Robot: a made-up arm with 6 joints. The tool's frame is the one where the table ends. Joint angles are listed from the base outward.
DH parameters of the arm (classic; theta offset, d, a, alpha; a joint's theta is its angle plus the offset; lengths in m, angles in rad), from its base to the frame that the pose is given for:
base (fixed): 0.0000 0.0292 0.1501 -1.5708
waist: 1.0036 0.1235 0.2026 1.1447
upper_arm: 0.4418 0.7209 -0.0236 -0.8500
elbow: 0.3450 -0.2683 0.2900 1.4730
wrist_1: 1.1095 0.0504 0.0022 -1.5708
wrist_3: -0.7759 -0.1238 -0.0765 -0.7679
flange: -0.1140 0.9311 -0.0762 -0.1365
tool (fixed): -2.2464 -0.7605 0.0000 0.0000
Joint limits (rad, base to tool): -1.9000..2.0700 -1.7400..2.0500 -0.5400..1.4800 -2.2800..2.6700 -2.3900..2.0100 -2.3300..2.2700
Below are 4 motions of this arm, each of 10 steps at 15 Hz.
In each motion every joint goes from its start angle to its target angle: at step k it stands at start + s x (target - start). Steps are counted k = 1, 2, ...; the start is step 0. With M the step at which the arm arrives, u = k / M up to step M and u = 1 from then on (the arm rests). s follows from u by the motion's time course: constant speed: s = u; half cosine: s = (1 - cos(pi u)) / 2; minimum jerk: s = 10 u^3 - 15 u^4 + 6 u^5.
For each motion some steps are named. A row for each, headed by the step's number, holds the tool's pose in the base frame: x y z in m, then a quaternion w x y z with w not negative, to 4 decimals.
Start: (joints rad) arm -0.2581 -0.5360 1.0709 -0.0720 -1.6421 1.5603
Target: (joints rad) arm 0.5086 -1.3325 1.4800 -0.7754 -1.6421 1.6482
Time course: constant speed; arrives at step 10
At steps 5, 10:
5: 0.5867 0.2859 -0.0739 0.4238 -0.8403 0.0529 -0.3339
10: 0.4763 0.3027 -0.2085 0.2492 -0.9630 0.0716 -0.0729

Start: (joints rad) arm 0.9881 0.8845 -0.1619 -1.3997 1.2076 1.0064
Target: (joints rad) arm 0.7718 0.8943 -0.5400 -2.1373 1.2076 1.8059
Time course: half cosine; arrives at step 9
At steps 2, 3, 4, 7, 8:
2: 0.4203 0.5739 -0.4914 0.7496 0.1201 0.1302 0.6377
3: 0.4237 0.5858 -0.4927 0.7038 0.0672 0.1336 0.6945
4: 0.4283 0.5958 -0.4975 0.6405 0.0023 0.1493 0.7533
7: 0.4554 0.5974 -0.5175 0.4306 -0.1637 0.2593 0.8489
8: 0.4634 0.5940 -0.5198 0.3897 -0.1881 0.2887 0.8540

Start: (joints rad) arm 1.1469 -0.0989 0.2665 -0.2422 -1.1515 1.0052
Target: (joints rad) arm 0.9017 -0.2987 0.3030 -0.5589 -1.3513 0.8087
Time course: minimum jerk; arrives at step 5
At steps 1, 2, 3, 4, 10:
1: 0.3172 0.3579 -0.5447 0.6581 -0.7155 0.0632 -0.2258
2: 0.3477 0.3575 -0.5321 0.6231 -0.7410 -0.0327 -0.2482
3: 0.3866 0.3562 -0.5141 0.5599 -0.7621 -0.1665 -0.2794
4: 0.4118 0.3541 -0.5017 0.5058 -0.7662 -0.2591 -0.3000
10: 0.4172 0.3535 -0.4990 0.4928 -0.7659 -0.2793 -0.3043

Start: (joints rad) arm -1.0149 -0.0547 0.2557 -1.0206 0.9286 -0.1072
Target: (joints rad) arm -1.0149 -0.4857 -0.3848 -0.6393 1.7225 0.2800
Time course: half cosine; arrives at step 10
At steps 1, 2, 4, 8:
1: 0.4640 0.2562 0.5653 0.5659 -0.1790 -0.7920 -0.1430
2: 0.4720 0.2500 0.5789 0.5677 -0.1882 -0.7893 -0.1389
4: 0.4903 0.2238 0.6286 0.5688 -0.2210 -0.7836 -0.1165
8: 0.4699 0.1638 0.7398 0.5393 -0.3250 -0.7764 -0.0266

